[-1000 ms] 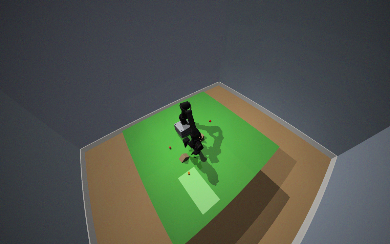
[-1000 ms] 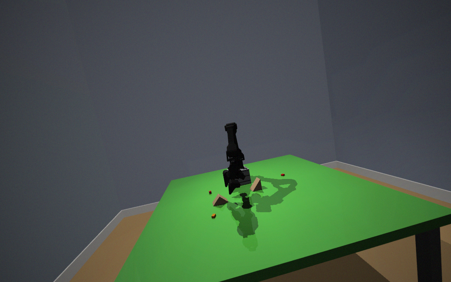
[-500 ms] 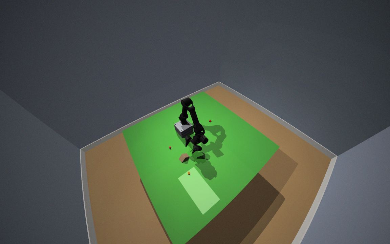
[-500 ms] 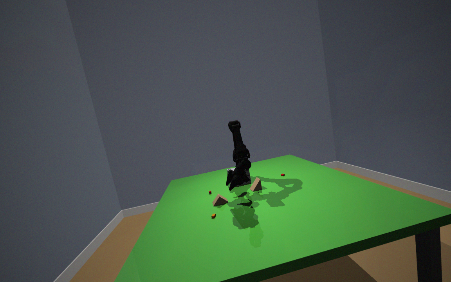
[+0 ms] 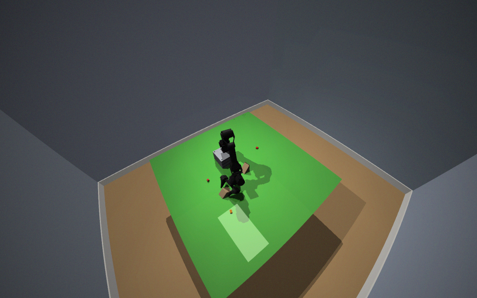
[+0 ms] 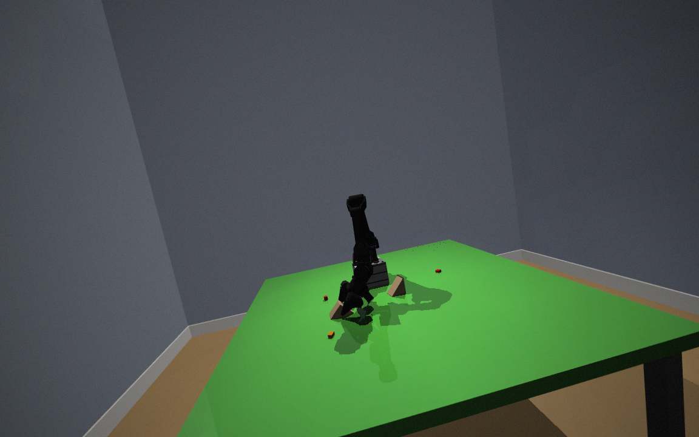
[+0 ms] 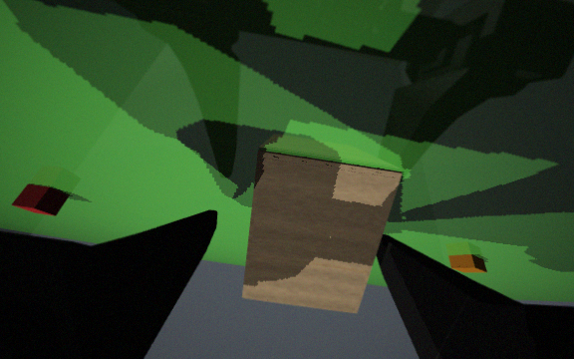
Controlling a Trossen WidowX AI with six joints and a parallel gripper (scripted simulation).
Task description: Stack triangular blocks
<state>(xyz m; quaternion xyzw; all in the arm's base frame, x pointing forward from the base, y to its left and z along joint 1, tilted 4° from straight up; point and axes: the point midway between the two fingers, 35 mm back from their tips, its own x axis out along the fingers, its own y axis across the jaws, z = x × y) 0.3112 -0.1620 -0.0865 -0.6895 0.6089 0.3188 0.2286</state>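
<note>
The triangular block is 1 cm above my gripper tip. Also, from my gripper tip: orange piece 16 cm ahead, 3 cm to the right, 1 cm below; then red cube 17 cm behind, 7 cm to the right.
</note>
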